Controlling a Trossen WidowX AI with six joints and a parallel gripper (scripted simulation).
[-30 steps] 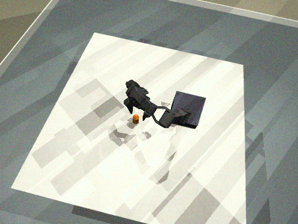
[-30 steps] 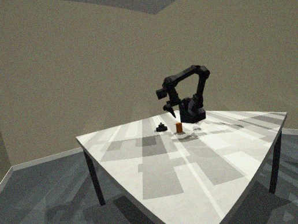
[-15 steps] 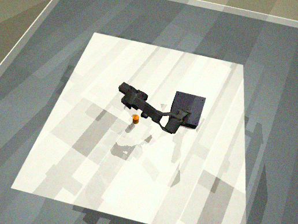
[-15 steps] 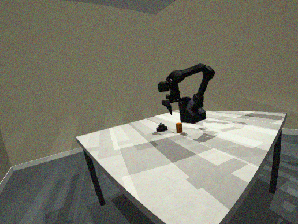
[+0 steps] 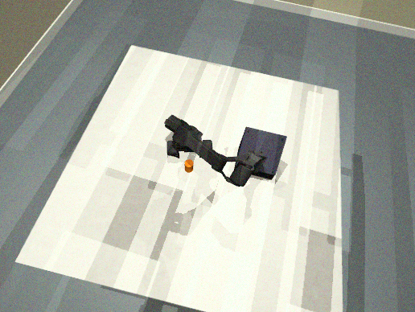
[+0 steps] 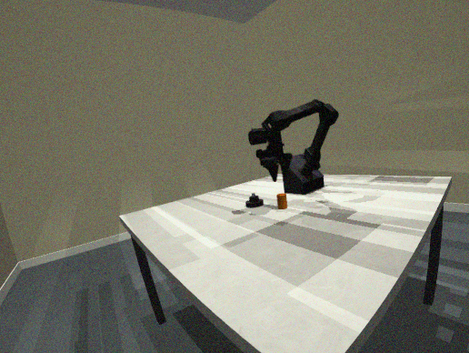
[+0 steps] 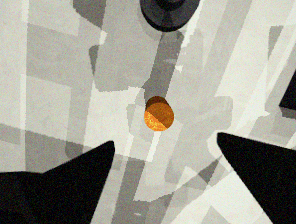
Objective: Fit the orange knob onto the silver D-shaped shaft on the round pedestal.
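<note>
Now: gripper tip 8 cm above the orange knob. From my gripper tip the other things lie so: round pedestal: 16 cm to the right, 9 cm below.
</note>
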